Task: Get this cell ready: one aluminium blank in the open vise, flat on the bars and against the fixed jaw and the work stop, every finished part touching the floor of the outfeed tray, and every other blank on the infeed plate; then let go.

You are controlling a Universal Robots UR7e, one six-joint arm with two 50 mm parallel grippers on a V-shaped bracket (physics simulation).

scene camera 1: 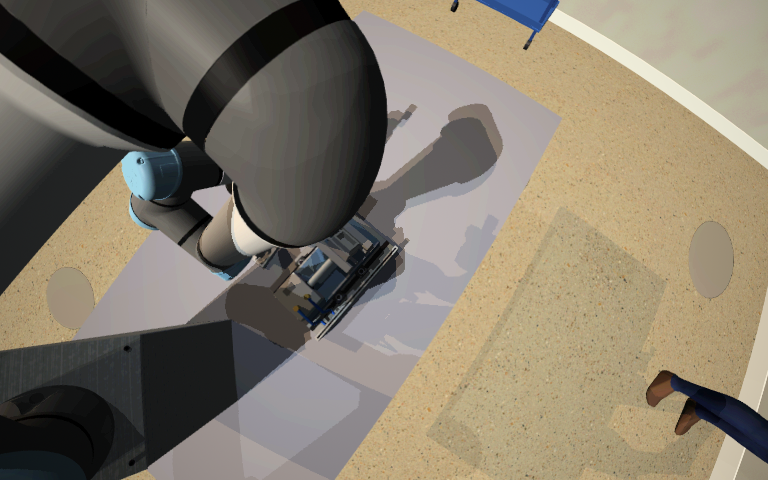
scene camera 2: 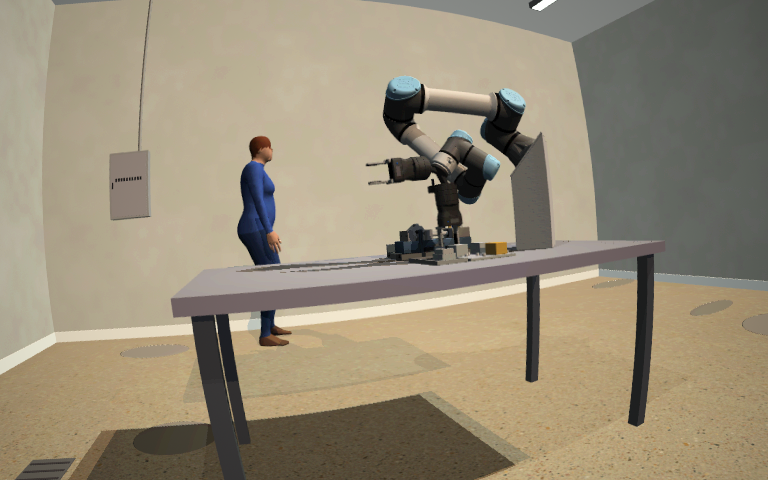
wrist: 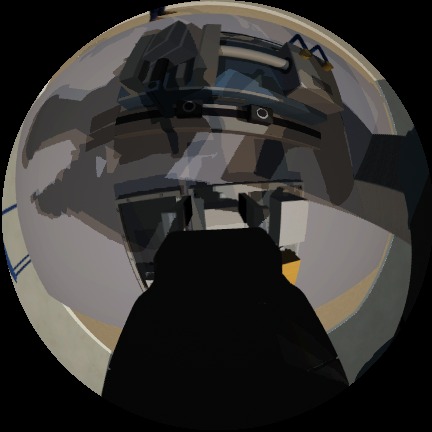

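Seen in the pictures: hand, its tool point: (scene camera 2: pixel 448 240) (wrist: pixel 214 207); arm's base, origin of its link: (scene camera 1: pixel 44 444) (scene camera 2: pixel 530 157).
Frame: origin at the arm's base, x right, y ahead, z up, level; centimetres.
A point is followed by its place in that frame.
My downward gripper (wrist: pixel 216 211) {x 2.4, y 45.1, z -29.9 cm} (scene camera 2: pixel 448 233) {x 2.4, y 45.1, z -29.9 cm} is open, low over the pale plate (wrist: pixel 296 189) {x 0.4, y 32.6, z -34.9 cm} (scene camera 2: pixel 431 262) {x -8.7, y 61.4, z -35.1 cm}. Its two dark fingers stand on either side of a light grey block (wrist: pixel 223 220) {x 0.3, y 44.6, z -31.4 cm}, with the block's lower part hidden. A second light block (wrist: pixel 292 222) {x -2.6, y 36.1, z -31.3 cm} stands right of the fingers, with an orange block (wrist: pixel 291 271) {x -10.9, y 36.4, z -31.4 cm} (scene camera 2: pixel 496 247) {x -14.2, y 39.9, z -32.7 cm} behind it. The other gripper (scene camera 2: pixel 372 173) on the bracket is open and empty, pointing sideways. The vise (wrist: pixel 207 55) {x 16.8, y 42.2, z -26.1 cm} (scene camera 2: pixel 416 244) {x 16.2, y 48.1, z -31.0 cm} lies across the top of the wrist view; between its jaws I cannot make out a blank. A dark, rimmed tray (wrist: pixel 131 212) {x 3.8, y 56.5, z -35.1 cm} lies left of the fingers.
Two black clamps (wrist: pixel 189 108) {x 13.6, y 44.8, z -32.0 cm} (wrist: pixel 259 114) {x 11.3, y 37.1, z -32.0 cm} sit along the vise's near side, and blue loops with brass ends (wrist: pixel 316 57) {x 19.5, y 27.4, z -26.1 cm} rise at its right end. The grey arm pedestal (scene camera 2: pixel 532 203) {x -7.2, y 10.9, z -19.1 cm} stands on the table (scene camera 2: pixel 317 288) {x -21.7, y 101.2, z -36.1 cm}. A person in blue (scene camera 2: pixel 259 209) stands behind the table.
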